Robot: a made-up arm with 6 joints.
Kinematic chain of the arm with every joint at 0, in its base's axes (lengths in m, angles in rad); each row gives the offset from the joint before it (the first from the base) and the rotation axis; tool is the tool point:
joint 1: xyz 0 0 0.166 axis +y
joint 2: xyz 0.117 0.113 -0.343 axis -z
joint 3: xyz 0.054 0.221 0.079 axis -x
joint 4: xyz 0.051 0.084 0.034 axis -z
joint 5: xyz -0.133 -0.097 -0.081 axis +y
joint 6: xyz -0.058 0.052 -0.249 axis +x
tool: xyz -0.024 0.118 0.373
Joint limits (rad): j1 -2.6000..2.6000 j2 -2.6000..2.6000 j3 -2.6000..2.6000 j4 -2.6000..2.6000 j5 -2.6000..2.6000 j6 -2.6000..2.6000
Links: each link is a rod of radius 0.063 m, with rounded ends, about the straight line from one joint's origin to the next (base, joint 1, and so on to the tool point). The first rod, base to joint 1, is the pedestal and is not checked.
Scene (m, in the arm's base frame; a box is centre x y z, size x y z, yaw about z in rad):
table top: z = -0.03
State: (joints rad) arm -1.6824 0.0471 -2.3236 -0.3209 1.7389 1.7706
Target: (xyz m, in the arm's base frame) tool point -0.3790 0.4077 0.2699
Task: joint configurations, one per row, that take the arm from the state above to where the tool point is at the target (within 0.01 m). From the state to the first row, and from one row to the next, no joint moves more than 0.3 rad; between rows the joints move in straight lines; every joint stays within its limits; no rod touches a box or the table.
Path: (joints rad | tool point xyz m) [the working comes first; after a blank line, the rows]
Joints at the target: -2.6000 0.4517 -1.0819 0.5291 1.5401 -0.6497
Straight joint move there: clear.

1: -1.7844 0.0921 -2.1856 -0.2265 1.7168 1.5017 | 0.5498 0.5046 0.4185
2: -1.8863 0.1370 -2.0477 -0.1320 1.6947 1.2327 | 0.4555 0.4291 0.5012
3: -1.9883 0.1820 -1.9097 -0.0376 1.6726 0.9638 | 0.3372 0.3608 0.5507
4: -2.0902 0.2269 -1.7717 0.0569 1.6506 0.6949 | 0.2044 0.3067 0.5641
5: -2.1922 0.2719 -1.6338 0.1513 1.6285 0.4260 | 0.0670 0.2732 0.5430
6: -2.2941 0.3169 -1.4958 0.2458 1.6064 0.1570 | -0.0658 0.2652 0.4930
7: -2.3961 0.3618 -1.3579 0.3402 1.5843 -0.1119 | -0.1868 0.2856 0.4231
8: -2.4980 0.4068 -1.2199 0.4347 1.5622 -0.3808 | -0.2915 0.3342 0.3448
9: -2.6000 0.4517 -1.0819 0.5291 1.5401 -0.6497 | -0.3790 0.4077 0.2699

